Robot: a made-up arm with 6 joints. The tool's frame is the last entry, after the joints.
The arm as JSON. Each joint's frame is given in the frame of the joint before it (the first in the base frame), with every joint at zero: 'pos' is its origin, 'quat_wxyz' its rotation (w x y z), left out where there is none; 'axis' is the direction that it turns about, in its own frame. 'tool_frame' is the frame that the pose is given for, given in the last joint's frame.
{
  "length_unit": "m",
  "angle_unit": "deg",
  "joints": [
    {
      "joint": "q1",
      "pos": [
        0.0,
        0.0,
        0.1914
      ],
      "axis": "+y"
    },
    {
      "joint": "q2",
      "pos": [
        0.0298,
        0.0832,
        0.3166
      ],
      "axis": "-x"
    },
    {
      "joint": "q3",
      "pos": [
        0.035,
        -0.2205,
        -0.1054
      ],
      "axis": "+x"
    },
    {
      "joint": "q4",
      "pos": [
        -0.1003,
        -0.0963,
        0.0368
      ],
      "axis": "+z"
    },
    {
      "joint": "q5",
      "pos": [
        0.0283,
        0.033,
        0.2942
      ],
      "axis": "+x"
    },
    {
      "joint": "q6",
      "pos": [
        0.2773,
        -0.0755,
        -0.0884
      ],
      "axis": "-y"
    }
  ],
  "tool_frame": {
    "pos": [
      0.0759,
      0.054,
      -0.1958
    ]
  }
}
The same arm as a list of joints. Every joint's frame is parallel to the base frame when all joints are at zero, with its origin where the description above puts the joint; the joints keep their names.
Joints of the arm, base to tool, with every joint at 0 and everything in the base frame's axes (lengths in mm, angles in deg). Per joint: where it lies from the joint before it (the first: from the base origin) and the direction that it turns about. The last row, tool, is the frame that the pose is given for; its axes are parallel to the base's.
q1: xyz 0 0 191.4 axis 0 1 0
q2: xyz 29.8 83.2 316.6 axis -1 0 0
q3: xyz 35 -220.5 -105.4 axis 1 0 0
q4: xyz -100.3 -96.3 36.8 axis 0 0 1
q5: xyz 28.3 33 294.2 axis 1 0 0
q6: xyz 277.3 -75.5 -88.4 axis 0 -1 0
tool: xyz 75.9 54 -195.8

